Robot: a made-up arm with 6 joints. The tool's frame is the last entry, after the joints.
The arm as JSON. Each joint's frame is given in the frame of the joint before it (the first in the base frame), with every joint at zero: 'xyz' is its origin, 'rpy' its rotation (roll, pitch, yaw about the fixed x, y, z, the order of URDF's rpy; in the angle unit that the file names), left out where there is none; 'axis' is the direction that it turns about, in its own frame. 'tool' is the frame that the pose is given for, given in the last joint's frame.
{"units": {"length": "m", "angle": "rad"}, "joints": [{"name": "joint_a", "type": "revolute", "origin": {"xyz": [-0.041, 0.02, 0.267], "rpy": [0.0, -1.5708, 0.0]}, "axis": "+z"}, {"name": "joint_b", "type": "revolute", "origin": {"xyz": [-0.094, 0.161, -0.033], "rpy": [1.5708, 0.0, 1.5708]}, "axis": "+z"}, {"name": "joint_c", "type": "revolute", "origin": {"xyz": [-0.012, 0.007, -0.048], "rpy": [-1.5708, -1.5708, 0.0]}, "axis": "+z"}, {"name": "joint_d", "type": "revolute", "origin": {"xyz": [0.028, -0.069, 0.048], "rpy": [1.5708, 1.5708, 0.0]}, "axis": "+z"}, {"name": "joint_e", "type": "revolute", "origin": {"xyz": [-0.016, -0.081, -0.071], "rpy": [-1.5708, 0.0, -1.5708]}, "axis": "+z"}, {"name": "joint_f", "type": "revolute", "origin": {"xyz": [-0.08, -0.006, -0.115], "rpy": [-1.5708, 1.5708, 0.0]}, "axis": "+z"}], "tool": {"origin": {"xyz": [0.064, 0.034, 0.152], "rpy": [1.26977, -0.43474, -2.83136]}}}
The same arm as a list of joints. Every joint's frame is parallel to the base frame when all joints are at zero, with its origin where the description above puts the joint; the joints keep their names.
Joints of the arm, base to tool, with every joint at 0 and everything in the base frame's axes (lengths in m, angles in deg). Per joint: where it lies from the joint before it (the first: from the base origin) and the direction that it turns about. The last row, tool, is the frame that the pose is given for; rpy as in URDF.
joint_a: offset -0.041 0.02 0.267 axis -x
joint_b: offset 0.033 0.161 -0.094 axis +z
joint_c: offset -0.007 -0.012 -0.048 axis -x
joint_d: offset -0.048 -0.069 0.028 axis -y
joint_e: offset -0.016 0.071 -0.081 axis +x
joint_f: offset -0.115 -0.006 0.08 axis +y
tool: offset -0.064 0.152 0.034 rpy -9.56 16.07 26

